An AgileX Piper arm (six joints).
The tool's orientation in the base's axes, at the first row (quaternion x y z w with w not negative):
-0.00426 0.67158 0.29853 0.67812
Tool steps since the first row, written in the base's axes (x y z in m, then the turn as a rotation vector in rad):
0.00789 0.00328 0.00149 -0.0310 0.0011 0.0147
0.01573 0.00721 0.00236 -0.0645 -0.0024 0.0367
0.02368 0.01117 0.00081 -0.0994 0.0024 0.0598
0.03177 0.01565 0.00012 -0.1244 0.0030 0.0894
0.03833 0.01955 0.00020 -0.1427 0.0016 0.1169
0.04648 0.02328 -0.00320 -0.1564 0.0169 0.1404
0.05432 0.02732 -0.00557 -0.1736 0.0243 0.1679
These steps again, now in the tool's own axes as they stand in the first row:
-0.00069 0.00004 0.00865 -0.0105 0.0194 -0.0263
-0.00054 0.00040 0.01745 -0.0293 0.0390 -0.0560
0.00182 -0.00022 0.02613 -0.0457 0.0664 -0.0835
0.00359 -0.00014 0.03523 -0.0705 0.0889 -0.1030
0.00454 0.00041 0.04279 -0.0947 0.1061 -0.1175
0.00848 -0.00122 0.05137 -0.1089 0.1336 -0.1214
0.01163 -0.00206 0.05990 -0.1297 0.1576 -0.1314

